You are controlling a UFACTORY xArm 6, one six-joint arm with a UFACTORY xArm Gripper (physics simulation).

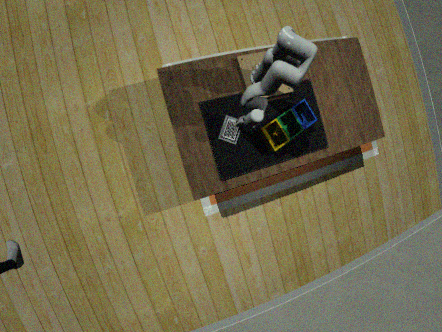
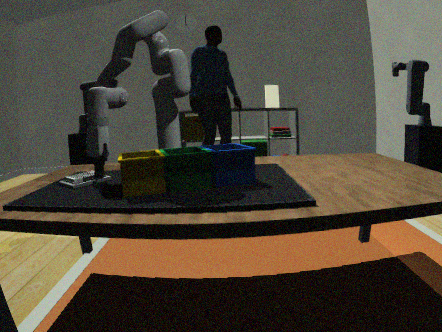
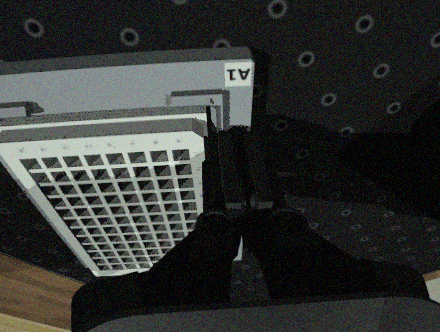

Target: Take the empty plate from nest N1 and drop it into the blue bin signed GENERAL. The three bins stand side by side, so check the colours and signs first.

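Places are measured from the arm's base along level axes (x left, y back, z up), in millimetres.
Pixels of known places: gripper, between the fingertips: [image 1: 240,127] [image 2: 99,177] [image 3: 233,156]; arm's base, origin of its link: [image 1: 259,78].
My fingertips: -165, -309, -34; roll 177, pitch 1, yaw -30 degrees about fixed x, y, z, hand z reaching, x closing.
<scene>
For each thing: its top centre in the pictures, then the offset to it from my fingertips, as dx, dy, dz. "pt": a spot on its surface instead. Level surfaces: height alone.
- white plate, centre of its top: [image 3: 132,226] [image 2: 83,174] [image 1: 231,129] -65, -10, +10
- green bin, centre of its top: [image 2: 183,150] [image 1: 290,124] +317, -22, +83
- yellow bin, a spot on its surface: [image 2: 142,175] pt +237, -152, +37
- black mat, height of its surface: dz -17
- wooden table, height of its surface: dz -30
The white plate [image 1: 230,129] [image 2: 75,178] [image 3: 110,145] with a grid of square wells lies at its grey nest [image 3: 100,85], which has an A1 tag at one corner; no N1 sign is readable. My gripper [image 1: 241,121] [image 2: 102,176] [image 3: 233,156] is shut and empty. Its dark fingers are down beside the plate's edge, by the tagged end of the nest; contact cannot be told. The blue bin [image 1: 311,109] [image 2: 235,167] stands at the end of the row, next to the green bin [image 2: 189,170]; the yellow bin [image 2: 142,175] is nearest the gripper. Their signs are not readable.
The nest and bins stand on a black mat [image 1: 235,162] [image 2: 280,197] [image 3: 325,80] with ring-shaped marks, on a wooden table [image 1: 350,90] [image 2: 350,175]. A person [image 2: 212,85] stands behind the table, near a shelf unit [image 2: 298,132]. Another robot arm [image 2: 416,90] stands at the right.
</scene>
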